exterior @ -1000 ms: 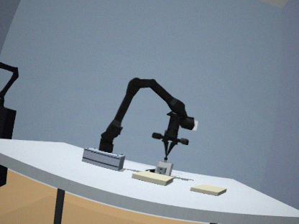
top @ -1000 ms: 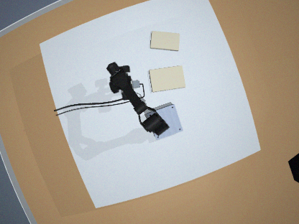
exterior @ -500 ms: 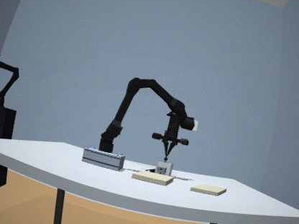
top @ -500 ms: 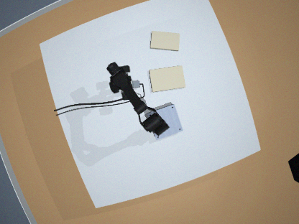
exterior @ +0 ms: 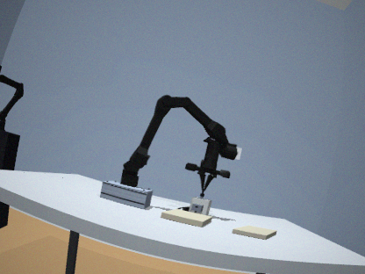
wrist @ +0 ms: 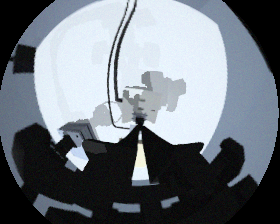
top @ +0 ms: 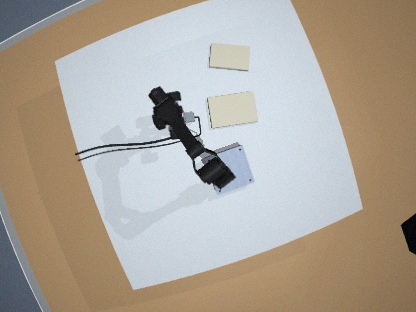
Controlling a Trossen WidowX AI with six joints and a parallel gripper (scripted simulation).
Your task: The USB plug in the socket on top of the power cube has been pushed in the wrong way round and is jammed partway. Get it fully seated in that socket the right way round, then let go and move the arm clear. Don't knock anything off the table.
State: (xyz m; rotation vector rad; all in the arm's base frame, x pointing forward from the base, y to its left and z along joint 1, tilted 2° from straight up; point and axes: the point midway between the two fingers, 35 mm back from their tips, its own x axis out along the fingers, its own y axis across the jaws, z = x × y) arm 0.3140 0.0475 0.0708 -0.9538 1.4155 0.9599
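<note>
My gripper tip is now 20 mm above the USB plug.
</note>
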